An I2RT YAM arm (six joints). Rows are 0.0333 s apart.
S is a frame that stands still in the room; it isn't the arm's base.
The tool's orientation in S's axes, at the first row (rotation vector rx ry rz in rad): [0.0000 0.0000 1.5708]
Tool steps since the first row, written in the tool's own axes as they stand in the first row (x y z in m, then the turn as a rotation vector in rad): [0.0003 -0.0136 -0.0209 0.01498 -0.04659 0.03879]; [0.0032 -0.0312 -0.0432 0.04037 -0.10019 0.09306]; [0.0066 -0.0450 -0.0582 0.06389 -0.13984 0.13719]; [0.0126 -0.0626 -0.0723 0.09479 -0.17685 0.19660]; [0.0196 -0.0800 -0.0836 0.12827 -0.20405 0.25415]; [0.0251 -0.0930 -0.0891 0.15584 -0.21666 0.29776]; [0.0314 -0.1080 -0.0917 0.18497 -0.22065 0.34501]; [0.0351 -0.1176 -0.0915 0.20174 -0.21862 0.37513]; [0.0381 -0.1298 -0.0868 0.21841 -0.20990 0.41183]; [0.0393 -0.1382 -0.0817 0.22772 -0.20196 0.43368]
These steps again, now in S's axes. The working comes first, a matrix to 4 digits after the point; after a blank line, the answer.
The tool's axes in the first row as the columns of a matrix, in S's axes (used below as rounded here):
[0.0000 -1.0000 0.0000]
[1.0000 0.0000 0.0000]
[0.0000 0.0000 1.0000]

[0.0136 0.0003 -0.0209 0.04659 0.01498 0.03879]; [0.0312 0.0032 -0.0432 0.10019 0.04037 0.09306]; [0.0450 0.0066 -0.0582 0.13984 0.06389 0.13719]; [0.0626 0.0126 -0.0723 0.17685 0.09479 0.19660]; [0.0800 0.0196 -0.0836 0.20405 0.12827 0.25415]; [0.0930 0.0251 -0.0891 0.21666 0.15584 0.29776]; [0.1080 0.0314 -0.0917 0.22065 0.18497 0.34501]; [0.1176 0.0351 -0.0915 0.21862 0.20174 0.37513]; [0.1298 0.0381 -0.0868 0.20990 0.21841 0.41183]; [0.1382 0.0393 -0.0817 0.20196 0.22772 0.43368]
